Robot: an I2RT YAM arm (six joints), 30 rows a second.
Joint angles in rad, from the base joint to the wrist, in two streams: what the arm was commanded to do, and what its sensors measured. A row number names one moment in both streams.
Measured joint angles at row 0: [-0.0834, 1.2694, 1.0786, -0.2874, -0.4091, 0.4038]
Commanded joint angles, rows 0 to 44: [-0.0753, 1.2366, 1.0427, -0.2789, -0.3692, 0.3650]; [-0.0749, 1.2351, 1.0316, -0.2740, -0.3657, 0.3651]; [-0.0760, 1.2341, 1.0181, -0.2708, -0.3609, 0.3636]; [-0.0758, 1.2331, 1.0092, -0.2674, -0.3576, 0.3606]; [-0.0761, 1.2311, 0.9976, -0.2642, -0.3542, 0.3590]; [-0.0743, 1.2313, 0.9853, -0.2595, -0.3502, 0.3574]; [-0.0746, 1.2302, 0.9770, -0.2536, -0.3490, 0.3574]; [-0.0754, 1.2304, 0.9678, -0.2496, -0.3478, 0.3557]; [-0.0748, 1.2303, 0.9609, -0.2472, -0.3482, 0.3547]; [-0.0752, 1.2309, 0.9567, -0.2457, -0.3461, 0.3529]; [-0.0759, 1.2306, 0.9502, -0.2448, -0.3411, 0.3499]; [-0.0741, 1.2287, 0.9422, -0.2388, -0.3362, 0.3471]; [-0.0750, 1.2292, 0.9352, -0.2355, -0.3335, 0.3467]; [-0.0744, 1.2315, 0.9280, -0.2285, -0.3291, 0.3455]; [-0.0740, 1.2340, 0.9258, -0.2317, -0.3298, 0.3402]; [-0.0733, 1.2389, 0.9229, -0.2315, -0.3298, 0.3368]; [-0.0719, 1.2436, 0.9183, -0.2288, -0.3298, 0.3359]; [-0.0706, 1.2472, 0.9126, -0.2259, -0.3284, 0.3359]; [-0.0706, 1.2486, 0.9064, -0.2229, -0.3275, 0.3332]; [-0.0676, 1.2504, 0.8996, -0.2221, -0.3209, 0.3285]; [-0.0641, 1.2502, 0.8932, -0.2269, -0.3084, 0.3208]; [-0.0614, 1.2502, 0.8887, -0.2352, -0.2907, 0.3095]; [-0.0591, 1.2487, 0.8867, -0.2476, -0.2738, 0.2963]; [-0.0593, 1.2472, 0.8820, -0.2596, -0.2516, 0.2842]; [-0.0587, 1.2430, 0.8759, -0.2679, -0.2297, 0.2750]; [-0.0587, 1.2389, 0.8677, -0.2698, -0.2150, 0.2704]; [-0.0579, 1.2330, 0.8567, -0.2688, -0.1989, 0.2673]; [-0.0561, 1.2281, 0.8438, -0.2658, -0.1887, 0.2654]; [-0.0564, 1.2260, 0.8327, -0.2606, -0.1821, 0.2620]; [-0.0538, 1.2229, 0.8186, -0.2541, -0.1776, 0.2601]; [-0.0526, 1.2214, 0.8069, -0.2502, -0.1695, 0.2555]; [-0.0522, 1.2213, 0.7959, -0.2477, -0.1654, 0.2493]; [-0.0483, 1.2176, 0.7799, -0.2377, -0.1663, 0.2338]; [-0.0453, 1.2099, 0.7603, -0.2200, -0.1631, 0.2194]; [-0.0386, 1.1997, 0.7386, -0.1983, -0.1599, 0.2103]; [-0.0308, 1.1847, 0.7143, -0.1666, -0.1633, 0.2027]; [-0.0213, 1.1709, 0.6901, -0.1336, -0.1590, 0.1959]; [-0.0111, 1.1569, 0.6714, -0.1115, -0.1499, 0.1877]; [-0.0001, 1.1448, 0.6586, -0.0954, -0.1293, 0.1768]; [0.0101, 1.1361, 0.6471, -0.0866, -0.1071, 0.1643]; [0.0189, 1.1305, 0.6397, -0.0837, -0.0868, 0.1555]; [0.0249, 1.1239, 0.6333, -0.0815, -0.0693, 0.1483]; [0.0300, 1.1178, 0.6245, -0.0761, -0.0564, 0.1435]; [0.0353, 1.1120, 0.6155, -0.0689, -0.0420, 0.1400]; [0.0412, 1.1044, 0.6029, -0.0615, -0.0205, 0.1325]
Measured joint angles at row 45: [0.0246, 1.1301, 0.6319, -0.1196, -0.0967, 0.1753]
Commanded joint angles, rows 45 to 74: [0.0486, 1.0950, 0.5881, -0.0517, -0.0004, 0.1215]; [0.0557, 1.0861, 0.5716, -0.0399, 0.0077, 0.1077]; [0.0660, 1.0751, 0.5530, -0.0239, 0.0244, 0.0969]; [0.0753, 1.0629, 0.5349, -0.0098, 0.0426, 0.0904]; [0.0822, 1.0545, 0.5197, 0.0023, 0.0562, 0.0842]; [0.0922, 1.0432, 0.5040, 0.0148, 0.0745, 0.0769]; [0.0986, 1.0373, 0.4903, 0.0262, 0.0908, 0.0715]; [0.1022, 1.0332, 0.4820, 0.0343, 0.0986, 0.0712]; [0.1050, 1.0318, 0.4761, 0.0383, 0.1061, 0.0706]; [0.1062, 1.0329, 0.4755, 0.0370, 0.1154, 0.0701]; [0.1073, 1.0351, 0.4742, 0.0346, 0.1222, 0.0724]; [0.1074, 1.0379, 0.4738, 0.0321, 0.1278, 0.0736]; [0.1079, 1.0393, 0.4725, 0.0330, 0.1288, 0.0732]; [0.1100, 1.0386, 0.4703, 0.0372, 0.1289, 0.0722]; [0.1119, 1.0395, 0.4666, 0.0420, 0.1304, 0.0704]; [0.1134, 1.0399, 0.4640, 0.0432, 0.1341, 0.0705]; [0.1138, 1.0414, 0.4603, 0.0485, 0.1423, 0.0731]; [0.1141, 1.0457, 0.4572, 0.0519, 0.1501, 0.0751]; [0.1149, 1.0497, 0.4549, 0.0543, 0.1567, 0.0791]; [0.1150, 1.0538, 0.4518, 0.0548, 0.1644, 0.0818]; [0.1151, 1.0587, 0.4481, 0.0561, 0.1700, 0.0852]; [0.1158, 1.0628, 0.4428, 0.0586, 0.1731, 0.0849]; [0.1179, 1.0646, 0.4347, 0.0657, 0.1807, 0.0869]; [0.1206, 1.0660, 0.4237, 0.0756, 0.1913, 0.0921]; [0.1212, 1.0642, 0.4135, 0.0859, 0.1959, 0.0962]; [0.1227, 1.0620, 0.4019, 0.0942, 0.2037, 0.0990]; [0.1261, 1.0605, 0.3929, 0.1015, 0.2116, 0.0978]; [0.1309, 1.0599, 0.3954, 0.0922, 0.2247, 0.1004]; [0.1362, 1.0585, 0.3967, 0.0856, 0.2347, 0.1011]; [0.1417, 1.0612, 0.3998, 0.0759, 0.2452, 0.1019]
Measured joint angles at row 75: [0.1226, 1.0550, 0.4046, 0.0628, 0.1932, 0.0895]
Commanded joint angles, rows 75 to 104: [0.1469, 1.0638, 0.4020, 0.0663, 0.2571, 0.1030]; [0.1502, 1.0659, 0.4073, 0.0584, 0.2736, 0.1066]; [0.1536, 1.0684, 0.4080, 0.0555, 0.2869, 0.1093]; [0.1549, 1.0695, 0.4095, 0.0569, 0.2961, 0.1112]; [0.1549, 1.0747, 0.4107, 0.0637, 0.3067, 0.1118]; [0.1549, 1.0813, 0.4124, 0.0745, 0.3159, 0.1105]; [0.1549, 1.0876, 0.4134, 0.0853, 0.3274, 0.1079]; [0.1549, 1.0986, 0.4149, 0.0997, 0.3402, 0.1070]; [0.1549, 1.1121, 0.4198, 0.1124, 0.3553, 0.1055]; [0.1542, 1.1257, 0.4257, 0.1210, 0.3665, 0.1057]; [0.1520, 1.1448, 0.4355, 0.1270, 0.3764, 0.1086]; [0.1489, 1.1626, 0.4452, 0.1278, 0.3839, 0.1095]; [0.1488, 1.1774, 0.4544, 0.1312, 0.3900, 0.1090]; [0.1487, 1.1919, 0.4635, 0.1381, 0.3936, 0.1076]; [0.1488, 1.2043, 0.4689, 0.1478, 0.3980, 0.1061]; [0.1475, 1.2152, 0.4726, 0.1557, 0.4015, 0.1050]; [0.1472, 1.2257, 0.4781, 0.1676, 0.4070, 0.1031]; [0.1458, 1.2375, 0.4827, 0.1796, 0.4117, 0.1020]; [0.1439, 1.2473, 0.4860, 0.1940, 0.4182, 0.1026]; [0.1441, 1.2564, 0.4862, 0.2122, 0.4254, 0.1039]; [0.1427, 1.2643, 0.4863, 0.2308, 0.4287, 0.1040]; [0.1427, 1.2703, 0.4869, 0.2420, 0.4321, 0.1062]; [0.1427, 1.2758, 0.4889, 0.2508, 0.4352, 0.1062]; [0.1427, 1.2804, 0.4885, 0.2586, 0.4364, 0.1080]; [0.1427, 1.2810, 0.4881, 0.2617, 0.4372, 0.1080]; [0.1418, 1.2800, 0.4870, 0.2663, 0.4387, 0.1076]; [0.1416, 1.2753, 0.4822, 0.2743, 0.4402, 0.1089]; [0.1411, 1.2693, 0.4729, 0.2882, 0.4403, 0.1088]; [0.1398, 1.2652, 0.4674, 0.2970, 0.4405, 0.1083]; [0.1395, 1.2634, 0.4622, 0.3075, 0.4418, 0.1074]
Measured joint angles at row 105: [0.1448, 1.2732, 0.4610, 0.2455, 0.4175, 0.0967]
